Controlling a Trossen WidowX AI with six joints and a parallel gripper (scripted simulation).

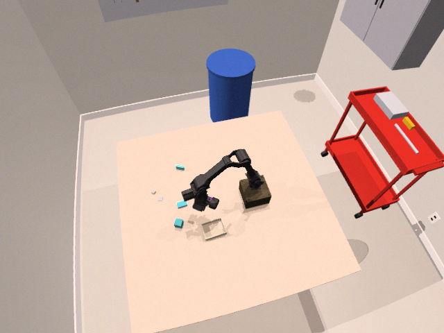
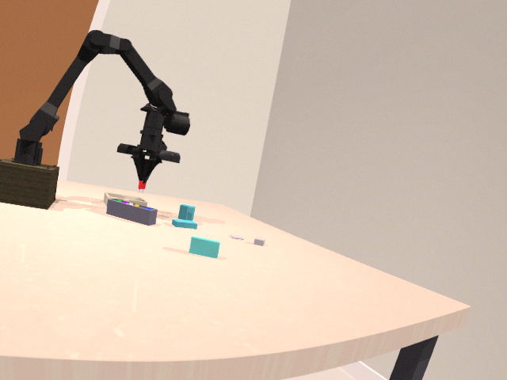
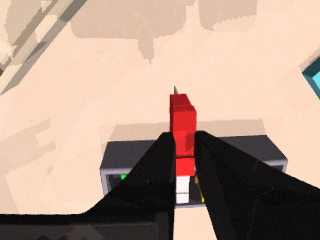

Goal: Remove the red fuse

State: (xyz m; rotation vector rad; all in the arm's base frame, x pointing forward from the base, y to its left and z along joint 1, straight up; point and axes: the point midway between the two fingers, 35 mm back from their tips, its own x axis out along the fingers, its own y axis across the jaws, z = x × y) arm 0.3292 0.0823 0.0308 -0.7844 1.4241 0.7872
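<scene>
The beige tray is 40 mm behind my gripper tip, 130 mm to the left of it and 90 mm below it. Also, from my gripper tip: red fuse: 10 mm below.
</scene>
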